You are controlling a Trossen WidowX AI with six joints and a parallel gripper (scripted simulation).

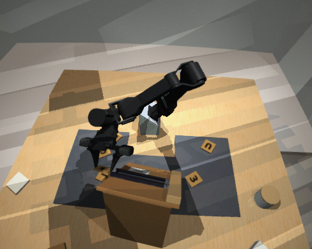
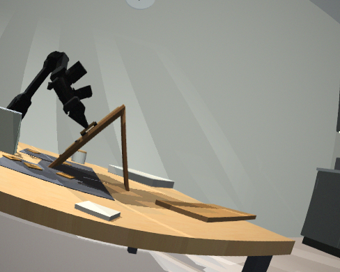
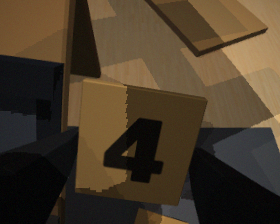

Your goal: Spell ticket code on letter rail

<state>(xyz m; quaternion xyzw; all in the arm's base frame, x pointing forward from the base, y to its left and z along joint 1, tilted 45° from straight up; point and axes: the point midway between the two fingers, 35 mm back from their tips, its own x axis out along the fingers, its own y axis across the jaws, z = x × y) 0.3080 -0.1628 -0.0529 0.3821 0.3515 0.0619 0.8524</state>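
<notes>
Now: gripper tip 40 mm past the white ticket, 120 mm to the right of it and 80 mm above it. From my gripper tip the other things lie so: tile marked 4 (right at my gripper tip); then q tile (170 mm behind, 70 mm to the right, 170 mm below); then dark mat (130 mm behind, 160 mm to the left, 170 mm below).
</notes>
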